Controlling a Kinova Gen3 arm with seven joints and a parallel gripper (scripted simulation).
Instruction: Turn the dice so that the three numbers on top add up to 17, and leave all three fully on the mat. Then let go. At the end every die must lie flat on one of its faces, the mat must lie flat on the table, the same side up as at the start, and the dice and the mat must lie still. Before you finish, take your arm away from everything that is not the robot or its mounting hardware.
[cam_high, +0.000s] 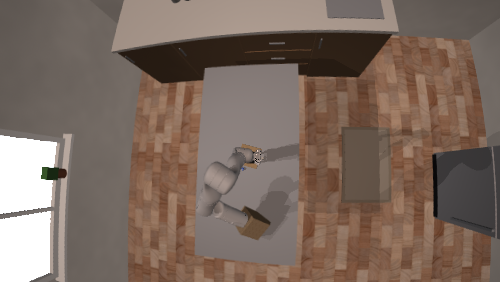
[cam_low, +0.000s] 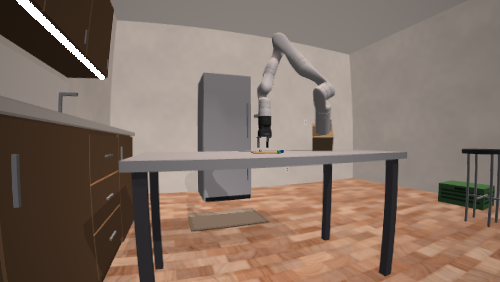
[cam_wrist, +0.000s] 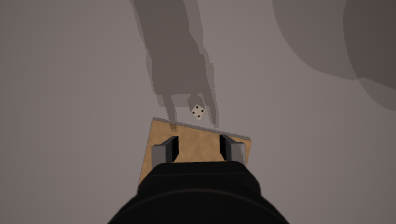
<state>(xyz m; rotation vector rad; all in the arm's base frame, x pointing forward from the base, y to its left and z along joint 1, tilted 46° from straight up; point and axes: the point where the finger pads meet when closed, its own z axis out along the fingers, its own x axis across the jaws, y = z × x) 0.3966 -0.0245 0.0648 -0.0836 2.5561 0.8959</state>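
Right now my hand is 4 cm to the left of the white die, 4 cm above it and 1 cm short of it. The rest, counted from my hand: tan mat: 5 cm to the left, 4 cm below; then blue die: 9 cm behind, 8 cm to the left, 4 cm below; then green die: 16 cm to the left, 5 cm behind, 4 cm below.
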